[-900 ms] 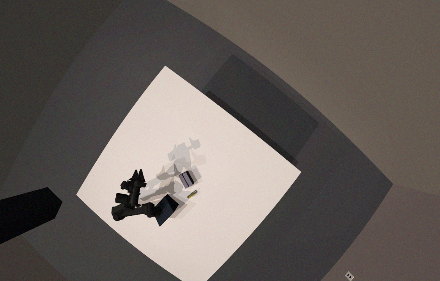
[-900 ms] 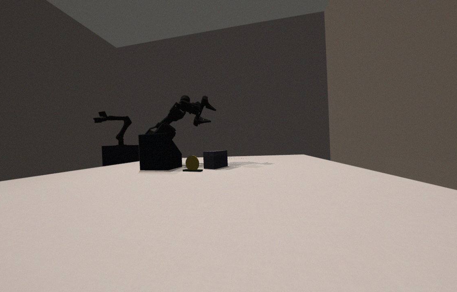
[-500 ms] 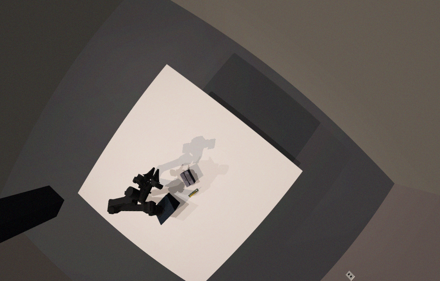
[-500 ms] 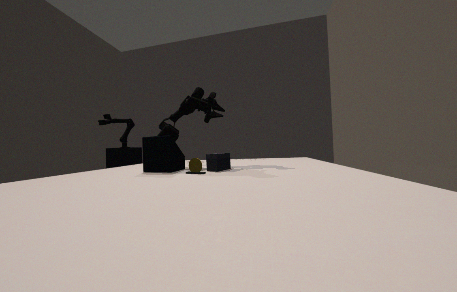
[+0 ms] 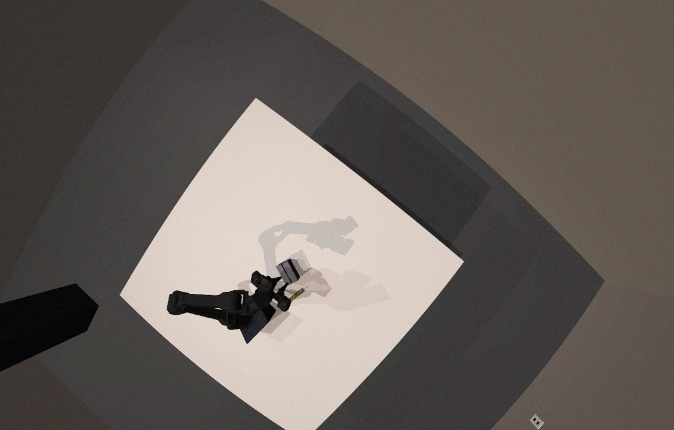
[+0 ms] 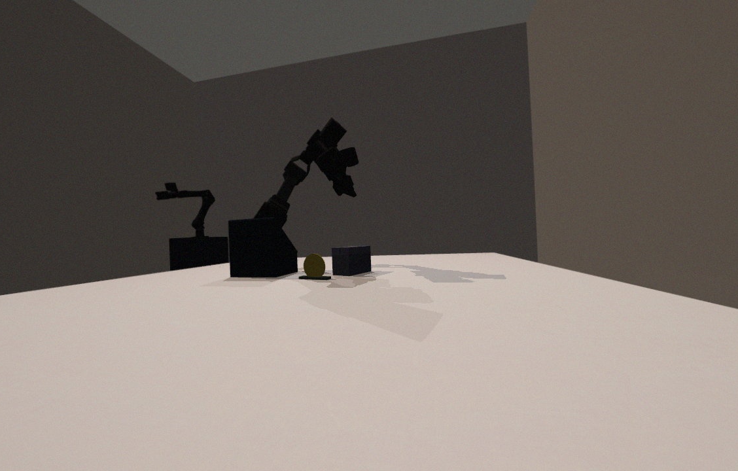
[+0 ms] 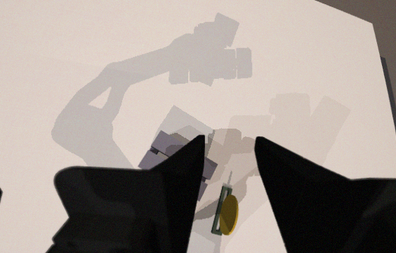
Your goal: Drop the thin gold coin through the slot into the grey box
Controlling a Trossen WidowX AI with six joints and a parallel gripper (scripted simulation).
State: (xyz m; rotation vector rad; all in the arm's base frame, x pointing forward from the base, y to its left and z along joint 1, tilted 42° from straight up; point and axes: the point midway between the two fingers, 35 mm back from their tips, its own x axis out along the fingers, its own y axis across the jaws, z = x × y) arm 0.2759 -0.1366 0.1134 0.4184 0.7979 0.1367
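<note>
Now: the gold coin 9 cm behind my gripper tip, 8 cm to the right of it and 19 cm below it.
</note>
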